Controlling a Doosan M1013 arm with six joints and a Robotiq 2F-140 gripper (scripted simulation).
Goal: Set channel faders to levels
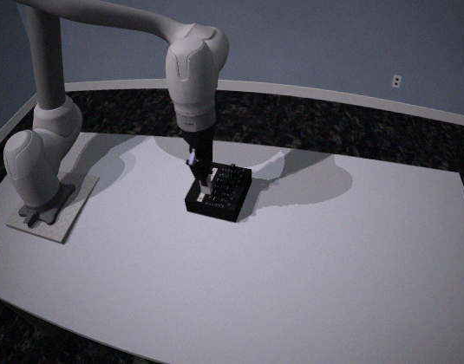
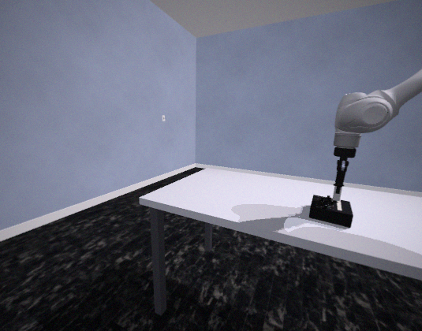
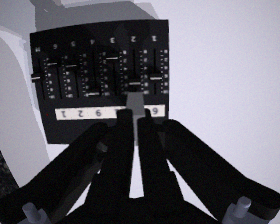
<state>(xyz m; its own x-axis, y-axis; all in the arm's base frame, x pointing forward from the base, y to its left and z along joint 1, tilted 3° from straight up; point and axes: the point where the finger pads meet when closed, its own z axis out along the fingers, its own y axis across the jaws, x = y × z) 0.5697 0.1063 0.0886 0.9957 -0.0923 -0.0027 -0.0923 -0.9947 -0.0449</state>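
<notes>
Right now my hand is 110 mm to the right of the master fader, 50 mm short of it and 30 mm above it.
</notes>
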